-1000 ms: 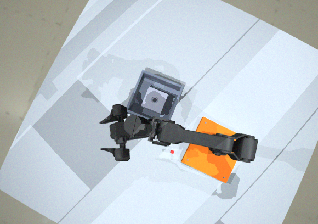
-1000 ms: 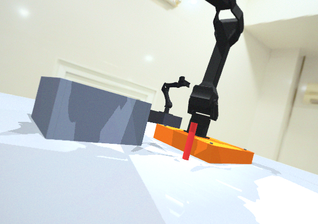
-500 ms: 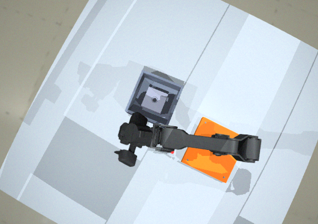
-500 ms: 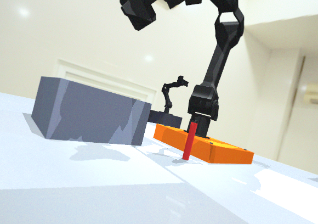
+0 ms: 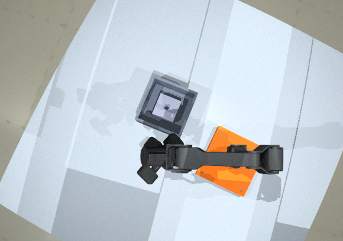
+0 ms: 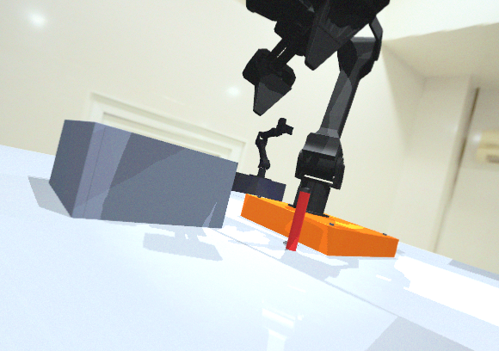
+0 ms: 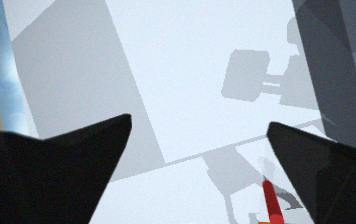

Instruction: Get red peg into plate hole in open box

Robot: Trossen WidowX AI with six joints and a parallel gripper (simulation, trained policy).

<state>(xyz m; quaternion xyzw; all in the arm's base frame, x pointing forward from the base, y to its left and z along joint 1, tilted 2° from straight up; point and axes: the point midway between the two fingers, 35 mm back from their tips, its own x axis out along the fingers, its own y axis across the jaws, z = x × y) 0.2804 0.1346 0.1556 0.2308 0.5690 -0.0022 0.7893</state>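
Right now my gripper tip is 13 cm above the red peg, 12 cm past it and 4 cm to the left of it. From my gripper tip the other things lie so: grey box 21 cm to the right, 14 cm below, 4 cm ahead.
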